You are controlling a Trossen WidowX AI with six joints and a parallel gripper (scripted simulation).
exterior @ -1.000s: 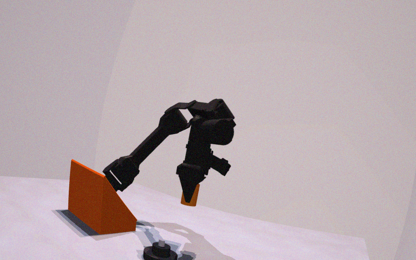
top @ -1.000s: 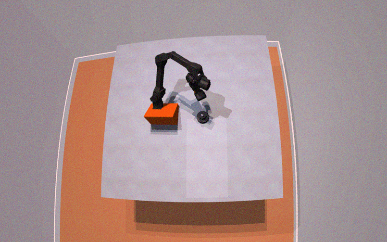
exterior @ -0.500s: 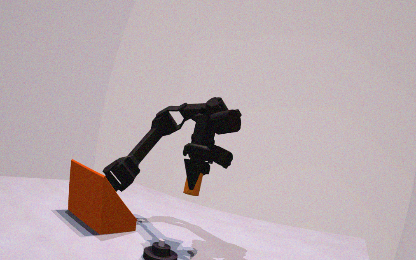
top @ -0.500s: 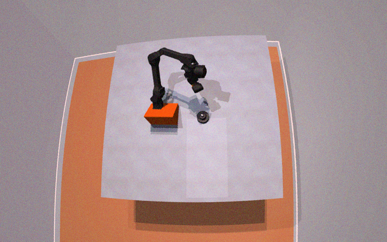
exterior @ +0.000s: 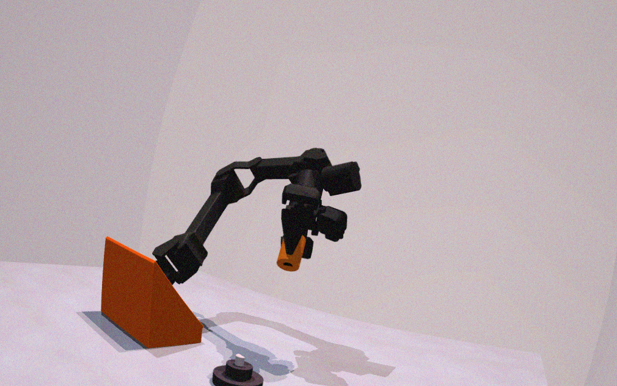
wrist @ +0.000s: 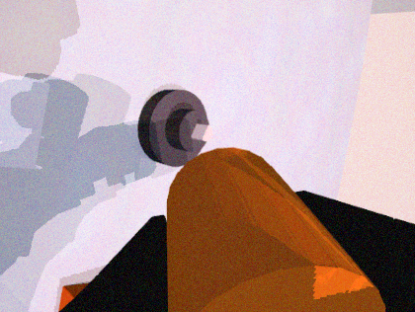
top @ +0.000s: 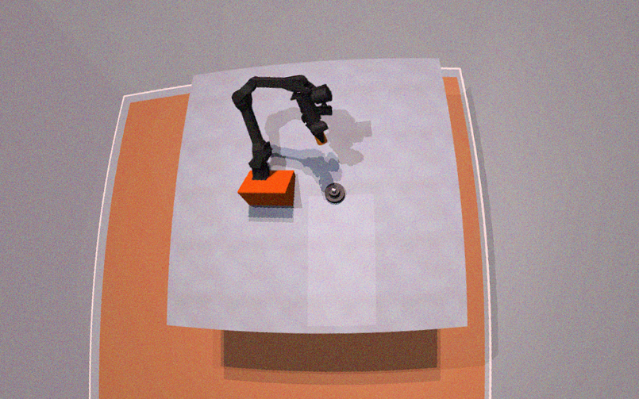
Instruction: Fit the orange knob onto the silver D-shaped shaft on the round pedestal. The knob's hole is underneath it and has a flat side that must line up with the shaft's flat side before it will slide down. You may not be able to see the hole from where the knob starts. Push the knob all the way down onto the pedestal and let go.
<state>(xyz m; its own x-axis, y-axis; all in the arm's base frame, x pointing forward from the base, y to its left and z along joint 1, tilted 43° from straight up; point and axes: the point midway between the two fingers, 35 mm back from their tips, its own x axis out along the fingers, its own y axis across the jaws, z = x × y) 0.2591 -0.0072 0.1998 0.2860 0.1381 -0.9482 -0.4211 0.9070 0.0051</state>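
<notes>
Right now my gripper tip is 3 cm below the orange knob, 2 cm to the right of it and 1 cm past it. Also, from my gripper tip: round pedestal (18 cm below, 15 cm to the right, 4 cm ahead).
</notes>
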